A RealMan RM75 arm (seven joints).
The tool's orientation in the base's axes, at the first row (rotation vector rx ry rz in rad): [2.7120, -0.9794, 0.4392]
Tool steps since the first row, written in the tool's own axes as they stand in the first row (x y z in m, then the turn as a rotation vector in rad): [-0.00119, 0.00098, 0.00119, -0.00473, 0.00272, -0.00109]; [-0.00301, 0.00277, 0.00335, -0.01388, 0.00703, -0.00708]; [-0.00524, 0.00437, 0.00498, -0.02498, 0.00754, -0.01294]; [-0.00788, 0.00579, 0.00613, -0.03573, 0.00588, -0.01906]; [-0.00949, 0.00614, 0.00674, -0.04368, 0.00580, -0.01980]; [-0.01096, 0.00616, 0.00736, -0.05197, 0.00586, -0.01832]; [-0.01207, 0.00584, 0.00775, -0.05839, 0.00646, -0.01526]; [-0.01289, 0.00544, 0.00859, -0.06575, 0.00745, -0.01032]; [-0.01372, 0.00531, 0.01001, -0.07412, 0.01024, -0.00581]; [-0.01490, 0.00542, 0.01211, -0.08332, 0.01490, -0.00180]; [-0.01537, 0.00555, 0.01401, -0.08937, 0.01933, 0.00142]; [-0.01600, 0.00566, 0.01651, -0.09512, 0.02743, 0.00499]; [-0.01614, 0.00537, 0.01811, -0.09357, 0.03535, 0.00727]
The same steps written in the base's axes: [-0.00127, -0.00041, -0.00142, -0.00545, 0.00105, -0.00036]; [-0.00333, -0.00136, -0.00388, -0.01617, 0.00498, 0.00246]; [-0.00568, -0.00176, -0.00600, -0.02581, 0.01287, 0.00407]; [-0.00830, -0.00164, -0.00785, -0.03384, 0.02226, 0.00580]; [-0.00959, -0.00116, -0.00894, -0.03976, 0.02719, 0.00369]; [-0.01055, -0.00050, -0.01003, -0.04557, 0.03152, -0.00059]; [-0.01108, 0.00026, -0.01082, -0.05005, 0.03387, -0.00563]; [-0.01125, 0.00078, -0.01193, -0.05509, 0.03590, -0.01270]; [-0.01148, 0.00093, -0.01356, -0.06213, 0.03730, -0.01954]; [-0.01200, 0.00089, -0.01592, -0.07109, 0.03792, -0.02600]; [-0.01204, 0.00048, -0.01783, -0.07775, 0.03713, -0.03065]; [-0.01207, 0.00000, -0.02037, -0.08651, 0.03329, -0.03512]; [-0.01166, -0.00019, -0.02194, -0.09006, 0.02573, -0.03584]
